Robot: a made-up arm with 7 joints. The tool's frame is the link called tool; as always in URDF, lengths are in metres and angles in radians.
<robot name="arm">
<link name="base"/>
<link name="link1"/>
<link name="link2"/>
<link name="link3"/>
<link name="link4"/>
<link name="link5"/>
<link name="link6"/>
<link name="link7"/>
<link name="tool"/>
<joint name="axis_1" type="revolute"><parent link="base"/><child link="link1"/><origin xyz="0 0.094 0" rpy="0 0 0"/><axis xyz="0 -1 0"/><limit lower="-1.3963" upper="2"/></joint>
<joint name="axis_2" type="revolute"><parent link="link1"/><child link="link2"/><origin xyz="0 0.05 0" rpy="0 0 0"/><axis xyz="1 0 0"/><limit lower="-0.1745" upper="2"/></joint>
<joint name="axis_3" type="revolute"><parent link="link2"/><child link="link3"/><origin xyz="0 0 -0.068" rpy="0 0 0"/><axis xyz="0 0 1"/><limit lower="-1.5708" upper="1.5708"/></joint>
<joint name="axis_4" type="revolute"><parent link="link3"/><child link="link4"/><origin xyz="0 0 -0.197" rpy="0 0 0"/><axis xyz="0 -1 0"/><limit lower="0" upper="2.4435"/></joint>
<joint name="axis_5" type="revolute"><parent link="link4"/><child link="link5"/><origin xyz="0 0 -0.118" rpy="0 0 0"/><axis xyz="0 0 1"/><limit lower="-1.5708" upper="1.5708"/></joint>
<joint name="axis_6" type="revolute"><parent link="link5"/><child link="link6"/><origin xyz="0 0 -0.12" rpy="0 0 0"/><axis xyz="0 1 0"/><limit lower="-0.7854" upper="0.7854"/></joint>
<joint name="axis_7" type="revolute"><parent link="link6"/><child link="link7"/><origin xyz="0 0 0" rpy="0 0 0"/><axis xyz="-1 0 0"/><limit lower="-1.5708" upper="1.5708"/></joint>
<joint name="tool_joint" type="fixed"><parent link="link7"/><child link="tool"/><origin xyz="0 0 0" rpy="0 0 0"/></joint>
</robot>
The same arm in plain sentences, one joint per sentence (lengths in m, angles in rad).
The arm has seven revolute joints in a row. What follows holds with every joint at zero, and every direction is one of the base frame's. The first joint is mounted 0.094 m along +y from the base frame's origin and rotates about -y, from -1.3963 to 2 rad. The second joint is mounted 0.05 m along +y from the first joint and rotates about +x, from -0.1745 to 2 rad. The third joint is mounted 0.068 m along -z from the second joint and rotates about +z, from -1.5708 to 1.5708 rad. The fourth joint is mounted 0.197 m along -z from the third joint and rotates about -y, from 0 to 2.4435 rad. The fifth joint is mounted 0.118 m along -z from the fourth joint and rotates about +z, from -1.5708 to 1.5708 rad. The sixth joint is mounted 0.12 m along -z from the fifth joint and rotates about +y, from -0.7854 to 0.7854 rad. The seventh joint is mounted at the same point as the sixth joint and rotates about -x, from -1.5708 to 1.5708 rad. The tool frame, which is the frame that the pose is given for, is mounted at the same point as the seventh joint; its axes are parallel to the base frame's.
